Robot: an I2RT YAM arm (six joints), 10 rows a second.
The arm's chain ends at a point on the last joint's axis. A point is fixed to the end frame.
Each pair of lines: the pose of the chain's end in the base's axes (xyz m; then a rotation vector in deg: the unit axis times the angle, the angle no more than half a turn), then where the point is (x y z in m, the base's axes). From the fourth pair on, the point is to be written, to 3 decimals.
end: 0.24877 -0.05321 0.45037 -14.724 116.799 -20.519
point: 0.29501 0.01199 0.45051
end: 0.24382 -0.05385 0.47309 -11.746 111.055 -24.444
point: 0.29298 0.00910 0.47619
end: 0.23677 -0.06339 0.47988 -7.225 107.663 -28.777
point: 0.29051 -0.00446 0.48516
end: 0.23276 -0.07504 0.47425 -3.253 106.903 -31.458
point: 0.290 -0.020 0.481
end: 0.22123 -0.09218 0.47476 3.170 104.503 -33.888
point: 0.283 -0.043 0.486
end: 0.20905 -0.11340 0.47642 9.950 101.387 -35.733
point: 0.274 -0.070 0.493
